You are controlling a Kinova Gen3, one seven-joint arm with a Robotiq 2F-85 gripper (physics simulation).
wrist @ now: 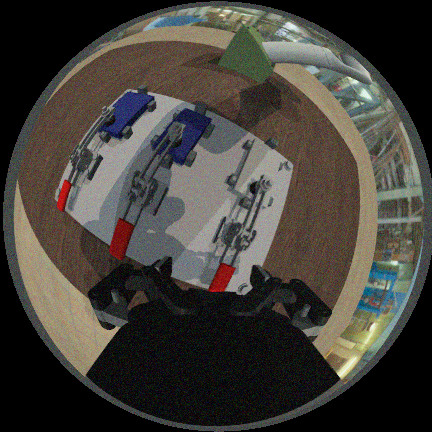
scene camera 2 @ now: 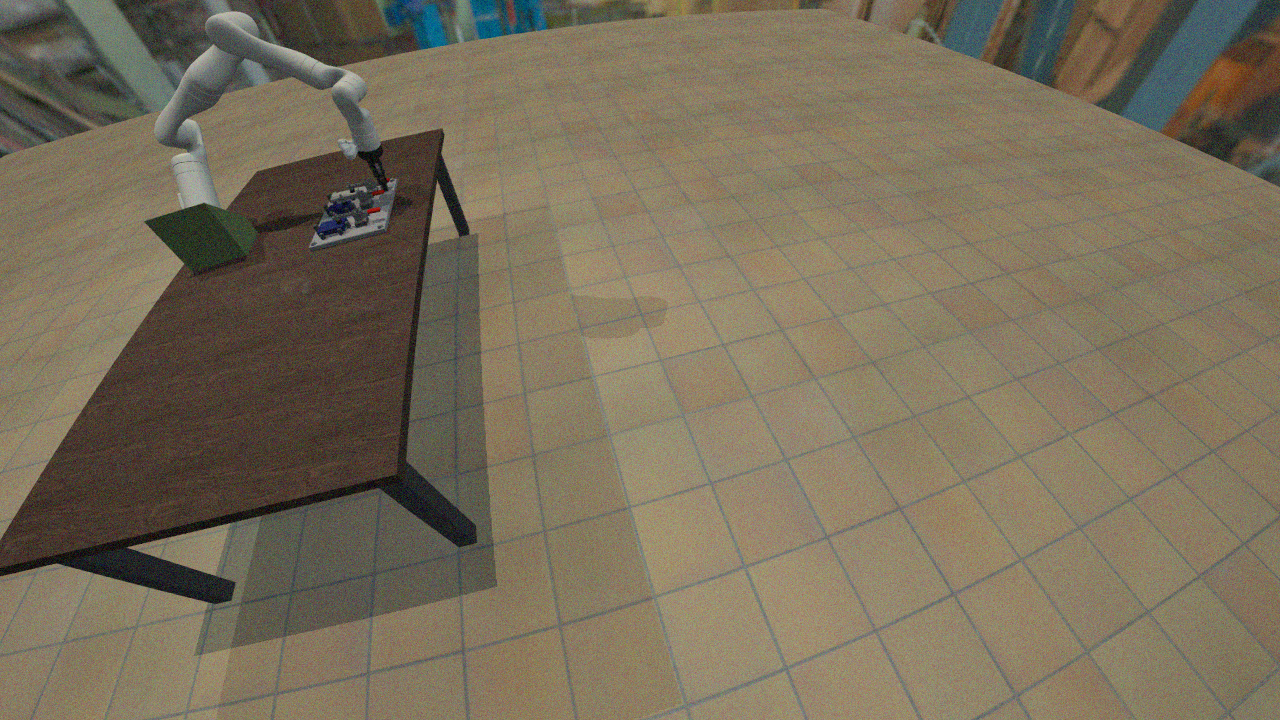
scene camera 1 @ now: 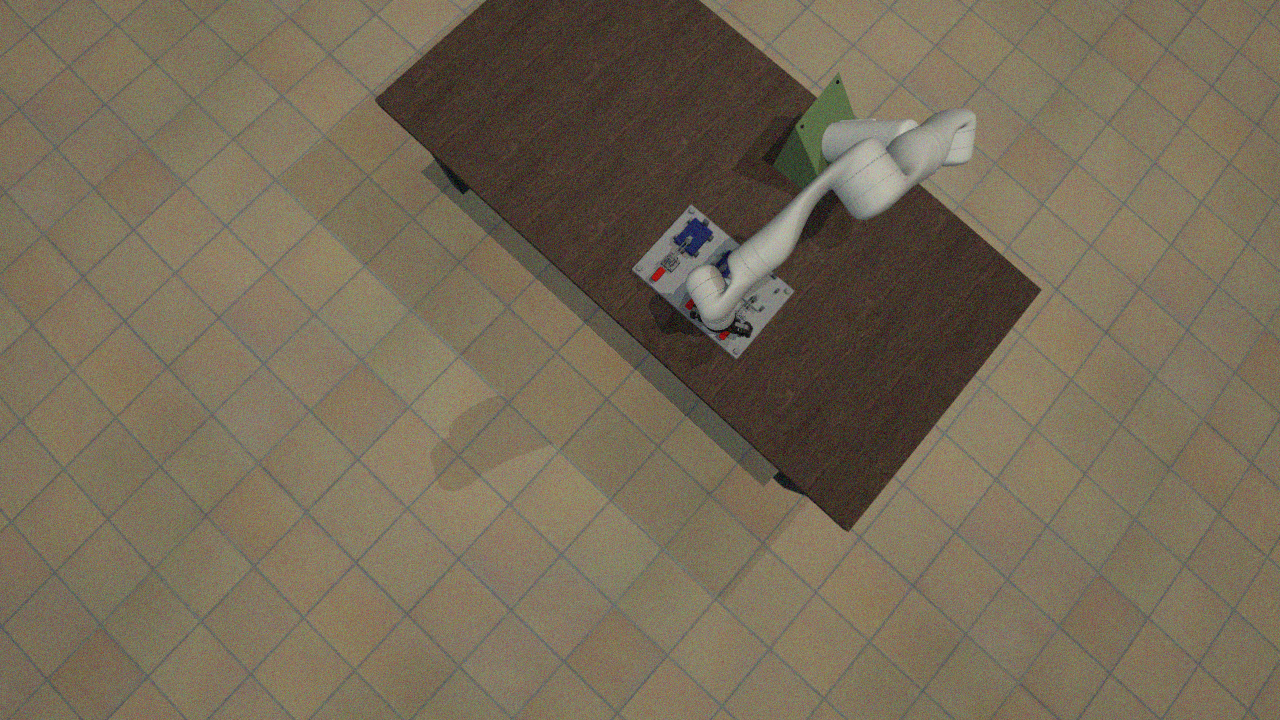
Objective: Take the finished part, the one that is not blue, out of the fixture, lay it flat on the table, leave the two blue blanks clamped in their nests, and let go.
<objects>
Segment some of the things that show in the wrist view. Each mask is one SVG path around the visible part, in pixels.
My gripper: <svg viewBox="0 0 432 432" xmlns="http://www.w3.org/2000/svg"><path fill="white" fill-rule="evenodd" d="M87 292L100 325L105 329L113 329L115 326L120 328L98 355L85 375L112 397L144 413L170 421L194 425L222 426L250 423L295 409L326 391L340 378L312 343L330 317L331 309L302 280L292 278L289 283L284 283L282 279L272 277L259 264L253 264L251 267L249 282L252 289L244 295L236 294L236 291L212 292L189 287L188 290L182 290L170 278L172 257L166 255L161 259L155 260L151 265L142 266L141 269L133 269L133 265L130 263L121 263ZM275 302L282 302L289 318L271 309ZM144 291L148 301L137 304L128 310L127 305L136 290Z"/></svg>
A blue blank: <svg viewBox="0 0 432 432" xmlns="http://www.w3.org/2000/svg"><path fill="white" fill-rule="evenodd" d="M154 96L127 91L112 105L116 109L113 112L115 121L109 126L103 123L98 131L107 131L109 135L120 139L123 136L121 131L124 127L133 124L147 109L147 104L154 100Z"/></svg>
A blue blank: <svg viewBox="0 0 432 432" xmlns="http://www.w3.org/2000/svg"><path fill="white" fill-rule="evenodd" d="M167 140L157 154L160 154L161 151L164 151L164 149L167 146ZM185 107L153 143L153 149L155 149L173 121L185 124L181 144L177 147L171 147L167 152L172 155L172 161L183 165L190 149L193 149L204 133L206 126L211 121L210 117Z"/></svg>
A finished part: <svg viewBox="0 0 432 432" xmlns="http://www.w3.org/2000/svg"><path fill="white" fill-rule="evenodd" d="M255 137L246 153L231 191L252 200L254 194L250 192L249 185L254 181L258 181L260 175L265 174L273 180L273 185L266 192L261 207L266 208L277 175L281 155Z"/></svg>
</objects>
